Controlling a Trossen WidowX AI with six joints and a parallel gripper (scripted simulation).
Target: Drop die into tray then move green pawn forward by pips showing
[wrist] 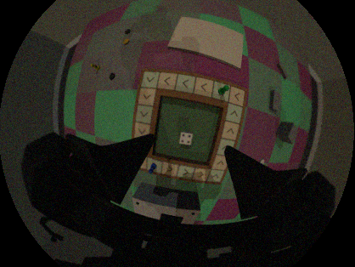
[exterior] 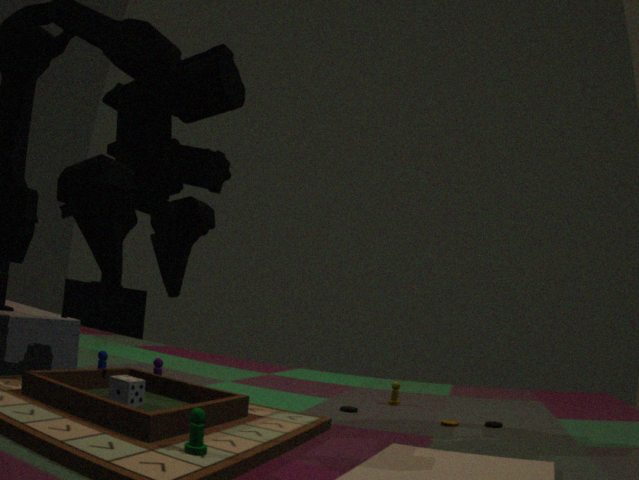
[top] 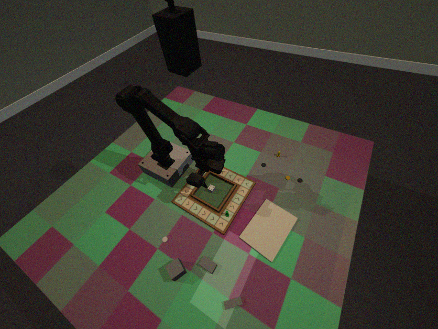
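Now: gripper tip 11 cm short of the green pawn, 6 cm to the left of it and 9 cm above it. From my gripper tip the other things lie so: white die: 1 cm behind, 10 cm below; then purple pawn: 7 cm behind, 11 cm to the left, 9 cm below; then sunken green tray: 11 cm below.
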